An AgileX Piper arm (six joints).
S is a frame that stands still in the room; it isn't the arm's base.
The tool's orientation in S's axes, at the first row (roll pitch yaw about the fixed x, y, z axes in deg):
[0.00, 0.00, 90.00]
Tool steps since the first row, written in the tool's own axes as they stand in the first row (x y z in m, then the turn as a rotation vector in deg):
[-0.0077, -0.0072, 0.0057, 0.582, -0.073, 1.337]
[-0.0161, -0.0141, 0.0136, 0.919, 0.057, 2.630]
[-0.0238, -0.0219, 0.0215, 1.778, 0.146, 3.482]
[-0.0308, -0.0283, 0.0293, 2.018, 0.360, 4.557]
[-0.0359, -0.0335, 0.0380, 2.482, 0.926, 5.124]
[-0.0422, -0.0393, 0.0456, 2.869, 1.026, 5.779]
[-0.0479, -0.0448, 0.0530, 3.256, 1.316, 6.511]
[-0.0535, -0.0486, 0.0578, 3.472, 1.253, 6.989]
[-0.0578, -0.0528, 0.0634, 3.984, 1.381, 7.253]
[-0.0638, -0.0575, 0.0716, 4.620, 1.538, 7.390]
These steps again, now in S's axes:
[0.0072, -0.0077, 0.0057, 0.073, 0.582, 1.337]
[0.0141, -0.0161, 0.0136, -0.057, 0.919, 2.630]
[0.0219, -0.0238, 0.0215, -0.146, 1.778, 3.482]
[0.0283, -0.0308, 0.0293, -0.360, 2.018, 4.557]
[0.0335, -0.0359, 0.0380, -0.926, 2.482, 5.124]
[0.0393, -0.0422, 0.0456, -1.026, 2.869, 5.779]
[0.0448, -0.0479, 0.0530, -1.316, 3.256, 6.511]
[0.0486, -0.0535, 0.0578, -1.253, 3.472, 6.989]
[0.0528, -0.0578, 0.0634, -1.381, 3.984, 7.253]
[0.0575, -0.0638, 0.0716, -1.538, 4.620, 7.390]

